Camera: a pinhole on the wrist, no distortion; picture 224 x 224 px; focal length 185.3 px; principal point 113.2 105.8 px. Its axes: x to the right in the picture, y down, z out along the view. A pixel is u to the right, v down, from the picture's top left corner.
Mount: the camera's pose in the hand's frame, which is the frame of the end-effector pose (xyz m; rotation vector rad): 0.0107 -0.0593 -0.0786 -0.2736 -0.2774 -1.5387
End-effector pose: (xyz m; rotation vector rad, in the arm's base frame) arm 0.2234 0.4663 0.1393 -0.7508 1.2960 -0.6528
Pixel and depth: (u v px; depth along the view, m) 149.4 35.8 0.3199
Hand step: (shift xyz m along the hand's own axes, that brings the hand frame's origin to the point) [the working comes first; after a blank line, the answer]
In the camera's frame: 0.0625 -0.1208 0.3199

-0.1108 -0.0095 0.2433
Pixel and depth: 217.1 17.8 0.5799
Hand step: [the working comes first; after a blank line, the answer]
In the camera's frame: 0.3252 -0.2754 0.5799

-0.2630 -0.1687 0.5779
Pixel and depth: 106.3 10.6 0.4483
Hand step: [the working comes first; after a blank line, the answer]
In the camera's frame: -0.0167 -0.2303 0.4483

-0.2220 0.1075 0.3365
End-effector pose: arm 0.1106 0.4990 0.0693 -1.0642 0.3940 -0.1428
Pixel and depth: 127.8 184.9 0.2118
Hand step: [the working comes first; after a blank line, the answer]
In the camera's frame: 0.0167 0.0904 0.2118

0.1003 -0.0007 0.1260
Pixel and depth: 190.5 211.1 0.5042
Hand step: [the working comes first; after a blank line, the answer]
In the camera's frame: 0.2103 0.2865 0.5042

0.2976 -0.0788 0.4672
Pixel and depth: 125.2 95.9 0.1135
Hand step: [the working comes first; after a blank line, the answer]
In the camera's frame: 0.0074 -0.0061 0.1135

0.0042 -0.0272 0.0305
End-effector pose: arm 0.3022 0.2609 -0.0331 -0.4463 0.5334 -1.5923
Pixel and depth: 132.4 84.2 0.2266
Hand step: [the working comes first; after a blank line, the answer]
In the camera's frame: 0.0235 -0.0264 0.2266

-0.0165 -0.0036 0.1422
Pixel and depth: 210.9 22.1 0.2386
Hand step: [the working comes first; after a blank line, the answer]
In the camera's frame: 0.1258 -0.1078 0.2386

-0.0965 -0.0967 0.1888
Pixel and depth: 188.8 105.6 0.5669
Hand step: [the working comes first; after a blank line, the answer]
In the camera's frame: 0.2313 -0.0006 0.5669

0.0105 -0.0811 0.5333
